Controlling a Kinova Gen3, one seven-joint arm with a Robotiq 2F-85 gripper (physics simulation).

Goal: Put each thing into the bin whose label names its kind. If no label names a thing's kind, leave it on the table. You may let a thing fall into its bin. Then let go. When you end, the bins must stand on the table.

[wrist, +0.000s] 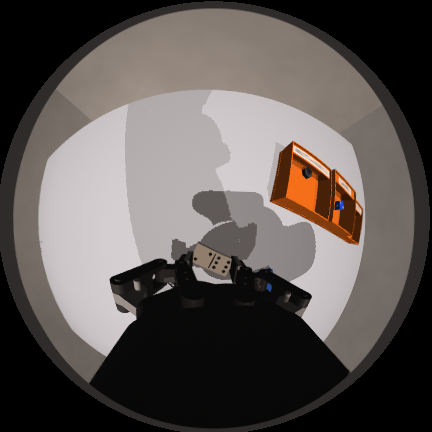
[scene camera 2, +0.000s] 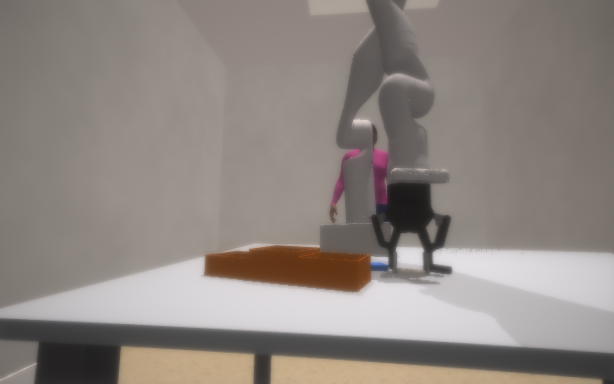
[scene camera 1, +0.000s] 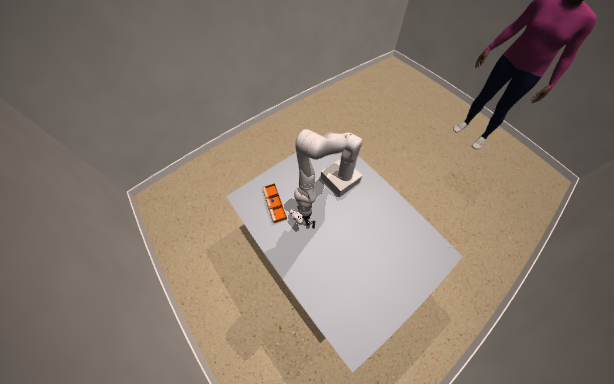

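Pixels of known places: gripper, fingertip midpoint: (wrist: 211, 260) (scene camera 2: 410, 273) (scene camera 1: 304, 220); arm's base, origin of the base link: (scene camera 2: 361, 224) (scene camera 1: 345, 175).
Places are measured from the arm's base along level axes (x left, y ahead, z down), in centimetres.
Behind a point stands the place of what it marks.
A cream domino with black pips (scene camera 2: 411, 271) {y 39.1, x -0.4, z 7.5 cm} (wrist: 212, 259) {y 38.0, x -0.2, z 7.5 cm} lies low at the table between the fingers. My gripper (scene camera 2: 411, 265) {y 37.7, x 0.0, z 8.2 cm} (wrist: 211, 260) {y 37.7, x 0.0, z 8.2 cm} points down and is shut on the domino, one finger at each short end. Three joined orange bins (scene camera 1: 278, 214) {y 46.1, x -14.6, z 7.5 cm} (scene camera 2: 287, 272) {y 47.3, x -21.6, z 6.5 cm} (wrist: 283, 172) {y 47.5, x -10.4, z 5.8 cm} stand on the table. The nearest in the wrist view holds a small black thing (wrist: 307, 173) {y 47.8, x -16.1, z 6.7 cm}; the middle one holds a small blue thing (scene camera 1: 272, 200) {y 42.4, x -23.7, z 6.0 cm} (wrist: 339, 205) {y 42.2, x -23.4, z 6.0 cm}. Their white labels (wrist: 311, 159) {y 49.3, x -15.7, z 4.7 cm} are too small to read.
A flat blue thing (scene camera 2: 379, 266) {y 34.7, x -4.7, z 7.4 cm} (wrist: 269, 286) {y 32.4, x -7.6, z 7.2 cm} lies close beside the gripper, partly hidden. A black thing (scene camera 2: 442, 269) {y 37.4, x 5.9, z 7.4 cm} lies by the other finger in scene camera 2. The arm's base (scene camera 1: 341, 180) {y 5.0, x 0.8, z -0.4 cm} stands on the table (scene camera 1: 380, 260) {y 26.3, x 48.9, z 8.2 cm}. A person (scene camera 1: 542, 45) stands beyond the table.
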